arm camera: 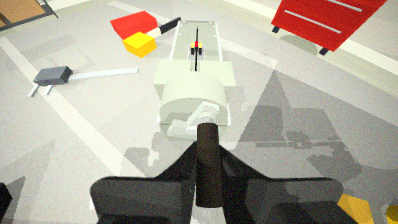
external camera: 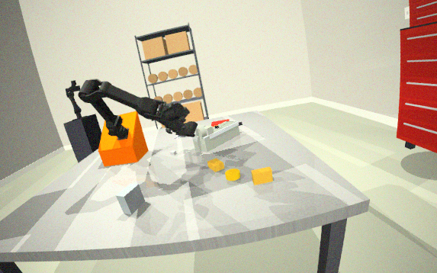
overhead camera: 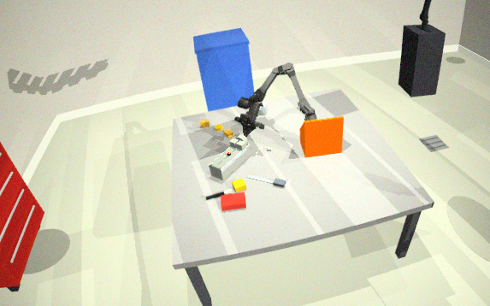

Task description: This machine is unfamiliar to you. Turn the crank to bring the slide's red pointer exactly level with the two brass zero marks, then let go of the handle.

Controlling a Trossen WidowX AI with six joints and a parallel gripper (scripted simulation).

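My gripper tip is 3 cm below the dark brown crank handle, 1 cm to the left of it and 1 cm past it. From my gripper tip the other things lie so: yellow block: 33 cm to the left, 8 cm below, 6 cm ahead; grey cube: 39 cm to the right, 16 cm behind, 6 cm below; red pointer: 14 cm to the left, 10 cm ahead, 1 cm below.
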